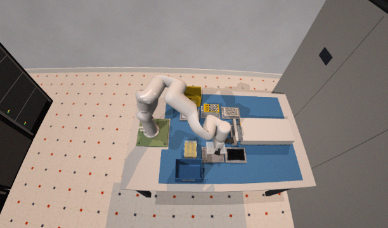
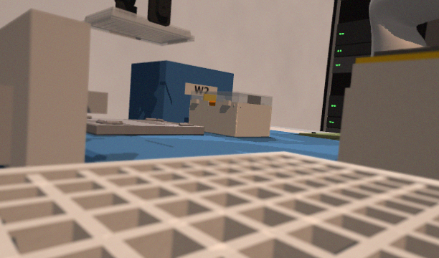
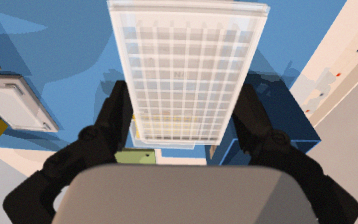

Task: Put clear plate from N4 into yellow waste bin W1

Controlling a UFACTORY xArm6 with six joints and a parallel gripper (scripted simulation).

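Now: the yellow waste bin W1 160 mm behind my hand, 510 mm to the left of it and 120 mm below it. Also, from my hand: grey work nest N4: 150 mm below; clear plate: 10 mm below; black plate: 170 mm ahead, 10 mm to the right, 140 mm below.
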